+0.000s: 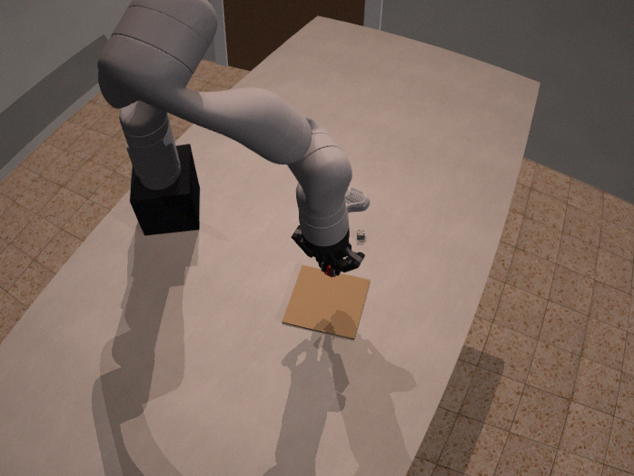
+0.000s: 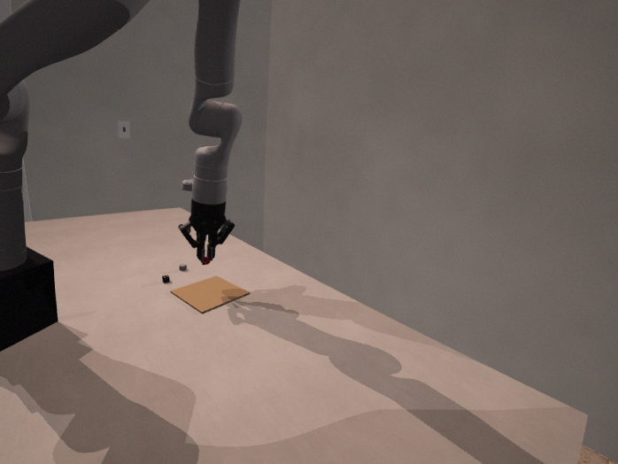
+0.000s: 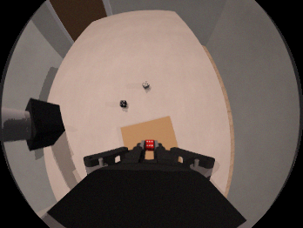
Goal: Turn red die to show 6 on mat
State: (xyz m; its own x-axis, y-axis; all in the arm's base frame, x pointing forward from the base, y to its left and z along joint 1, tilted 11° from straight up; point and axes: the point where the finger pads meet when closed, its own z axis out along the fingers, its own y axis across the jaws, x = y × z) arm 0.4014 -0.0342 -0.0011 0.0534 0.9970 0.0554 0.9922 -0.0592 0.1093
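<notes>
My hand is 1 cm to the left of the tan mat and 10 cm above it. The rest, counted from my hand: black die: 7 cm behind, 11 cm to the left, 9 cm below; grey die: 17 cm to the left, 9 cm below; red die: 2 cm below.
</notes>
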